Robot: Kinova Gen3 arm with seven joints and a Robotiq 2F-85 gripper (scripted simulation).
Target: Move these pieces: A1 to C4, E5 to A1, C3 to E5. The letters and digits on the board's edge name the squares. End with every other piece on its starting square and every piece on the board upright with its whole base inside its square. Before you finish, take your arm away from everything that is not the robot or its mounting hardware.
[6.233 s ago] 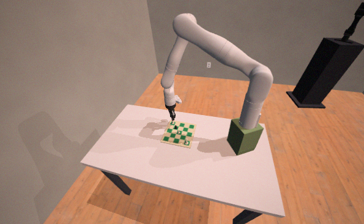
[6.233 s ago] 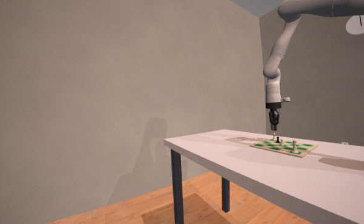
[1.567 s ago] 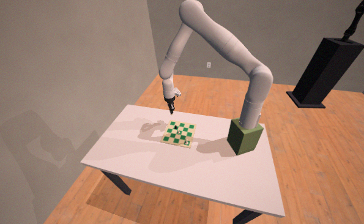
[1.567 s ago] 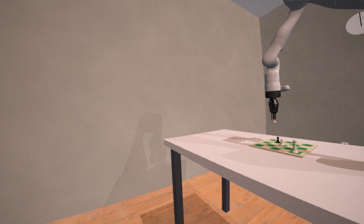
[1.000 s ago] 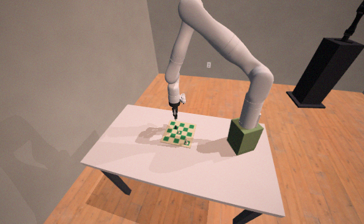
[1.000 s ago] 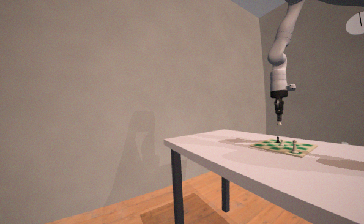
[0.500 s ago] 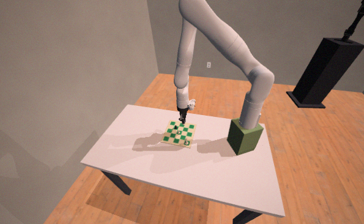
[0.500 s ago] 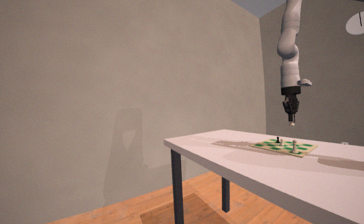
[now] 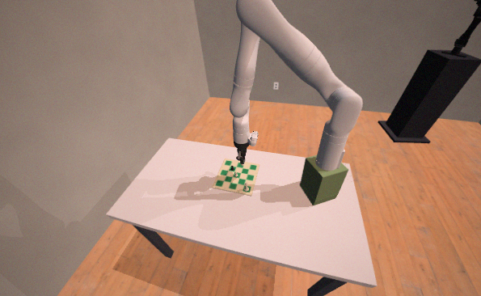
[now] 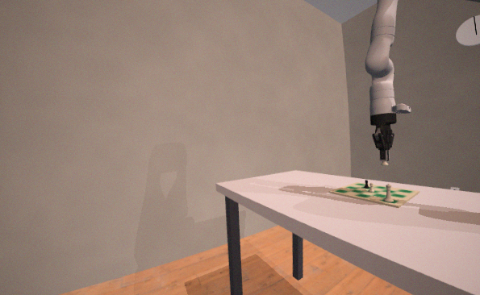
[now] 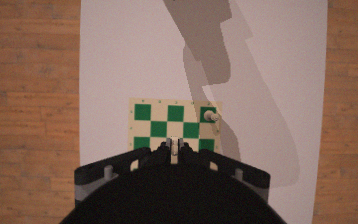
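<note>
The chessboard lies 140 mm below my hand, 40 mm ahead of it and 10 mm to the right of it. Round my hand: black pawn (120 mm below, 70 mm ahead, 50 mm to the right); tall white piece (110 mm below, 80 mm to the left, 20 mm behind).
</note>
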